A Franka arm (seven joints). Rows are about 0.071 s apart.
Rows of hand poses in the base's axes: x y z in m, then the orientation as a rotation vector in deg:
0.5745 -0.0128 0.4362 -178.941 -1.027 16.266
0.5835 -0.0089 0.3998 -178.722 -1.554 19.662
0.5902 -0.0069 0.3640 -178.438 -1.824 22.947
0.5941 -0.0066 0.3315 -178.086 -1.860 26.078
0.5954 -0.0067 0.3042 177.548 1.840 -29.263
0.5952 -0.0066 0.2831 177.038 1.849 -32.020
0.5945 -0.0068 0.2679 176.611 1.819 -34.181
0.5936 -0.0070 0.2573 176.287 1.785 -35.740
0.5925 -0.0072 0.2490 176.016 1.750 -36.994
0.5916 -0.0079 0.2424 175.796 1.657 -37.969
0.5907 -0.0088 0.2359 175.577 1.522 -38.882
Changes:
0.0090 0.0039 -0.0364 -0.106 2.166 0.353
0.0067 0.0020 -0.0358 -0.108 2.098 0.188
0.0039 0.0003 -0.0325 -0.095 2.005 0.036
0.0013 -0.0001 -0.0273 -0.075 2.056 -0.001
-0.0002 0.0001 -0.0211 -0.050 1.785 0.014
-0.0007 -0.0002 -0.0152 -0.040 1.403 -0.013
-0.0009 -0.0002 -0.0106 -0.029 1.014 -0.017
-0.0011 -0.0002 -0.0083 -0.024 0.817 -0.019
-0.0009 -0.0007 -0.0066 -0.031 0.637 -0.055
-0.0009 -0.0009 -0.0065 -0.043 0.598 -0.079

